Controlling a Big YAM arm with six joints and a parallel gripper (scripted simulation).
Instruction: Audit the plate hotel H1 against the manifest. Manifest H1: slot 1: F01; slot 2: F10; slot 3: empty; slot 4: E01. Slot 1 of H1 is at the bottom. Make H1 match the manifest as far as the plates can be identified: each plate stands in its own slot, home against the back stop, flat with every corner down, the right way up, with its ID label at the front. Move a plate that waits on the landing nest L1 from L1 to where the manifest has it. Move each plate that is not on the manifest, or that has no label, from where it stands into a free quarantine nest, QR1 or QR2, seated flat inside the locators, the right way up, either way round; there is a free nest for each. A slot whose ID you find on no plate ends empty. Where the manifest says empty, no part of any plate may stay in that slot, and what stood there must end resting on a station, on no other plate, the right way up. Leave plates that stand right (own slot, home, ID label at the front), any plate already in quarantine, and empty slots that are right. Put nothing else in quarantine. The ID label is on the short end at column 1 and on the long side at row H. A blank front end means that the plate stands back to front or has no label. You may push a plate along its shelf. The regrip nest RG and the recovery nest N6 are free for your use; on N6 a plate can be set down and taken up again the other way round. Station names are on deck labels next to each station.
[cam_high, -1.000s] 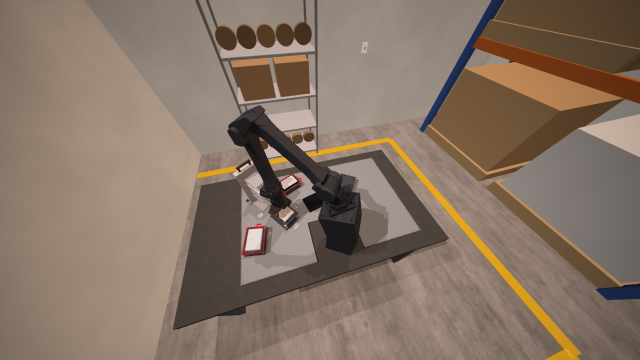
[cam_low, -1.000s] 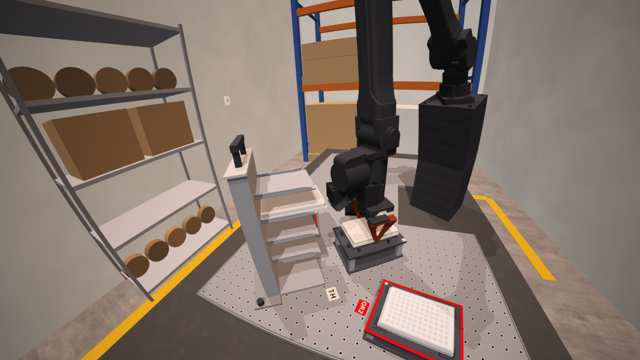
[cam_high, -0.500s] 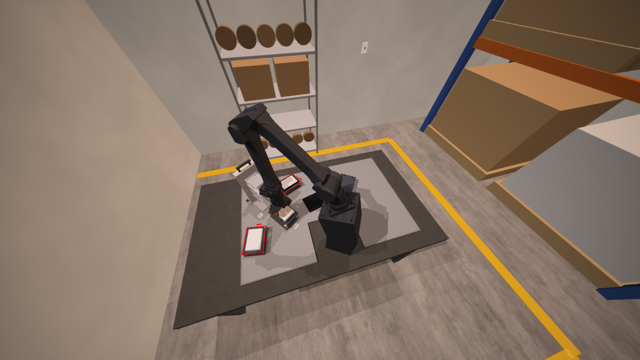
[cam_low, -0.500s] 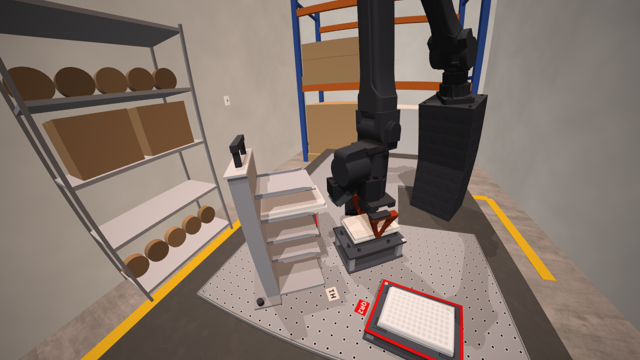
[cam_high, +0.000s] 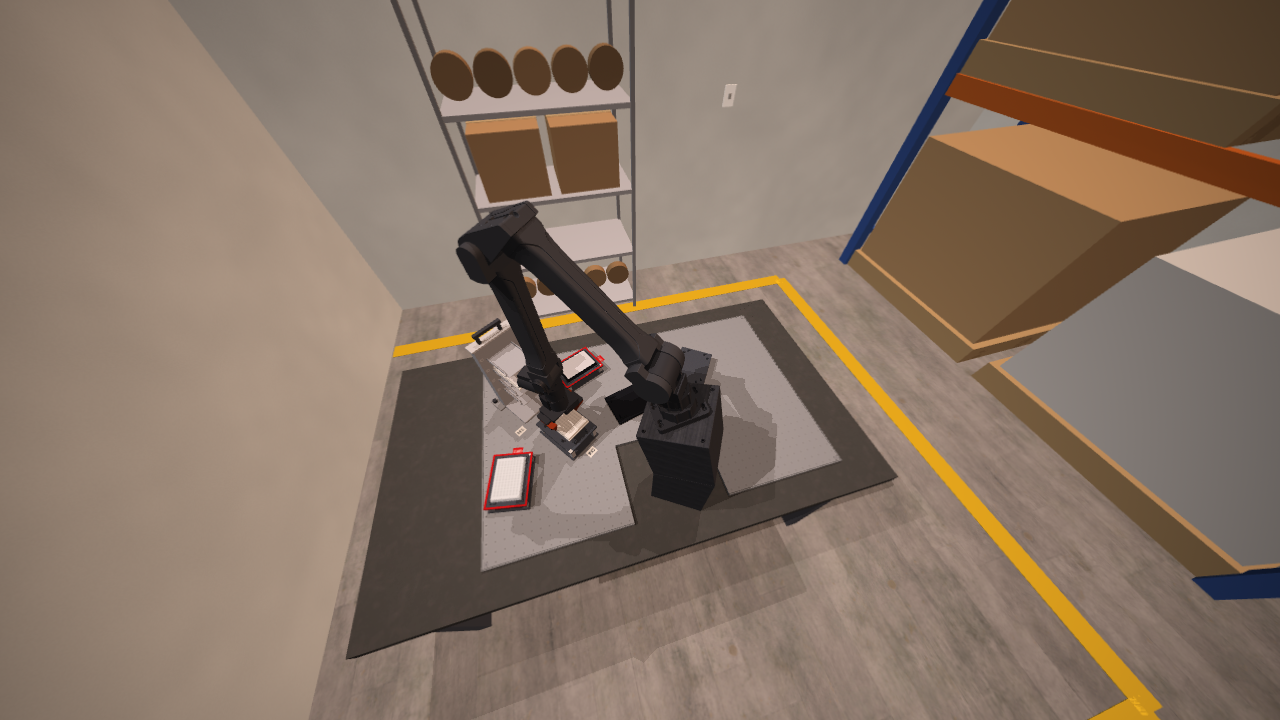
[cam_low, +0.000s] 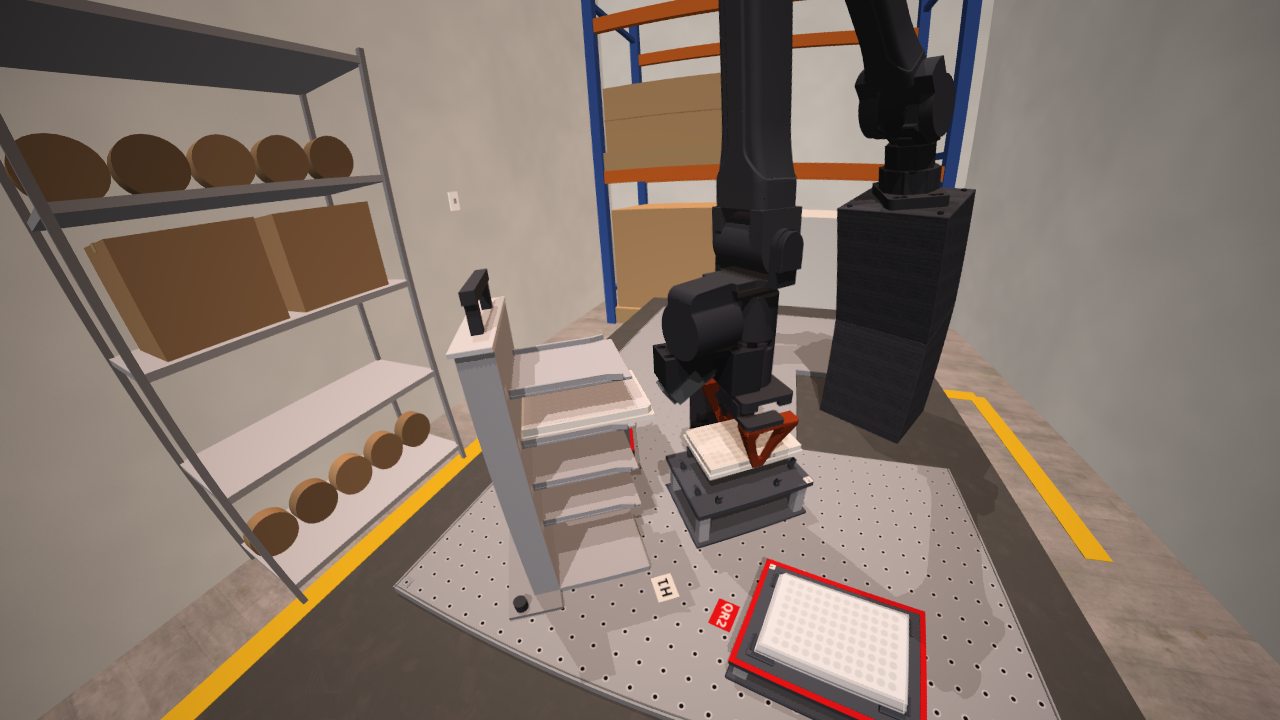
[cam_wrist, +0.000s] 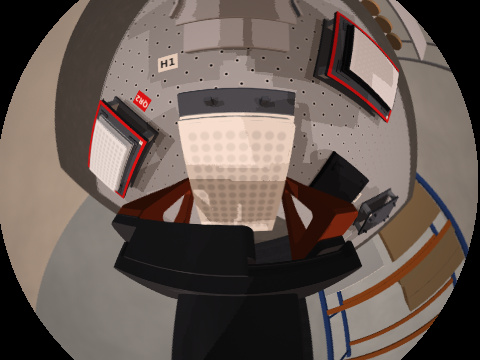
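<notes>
Right now the dark regrip nest is 5 cm below my hand. Also, from my hand: H1 deck label: 16 cm to the left, 11 cm below, 5 cm ahead; flat black nest: 24 cm to the right, 10 cm below, 6 cm ahead; quarantine nest QR2: 19 cm to the left, 12 cm behind, 7 cm below.
</notes>
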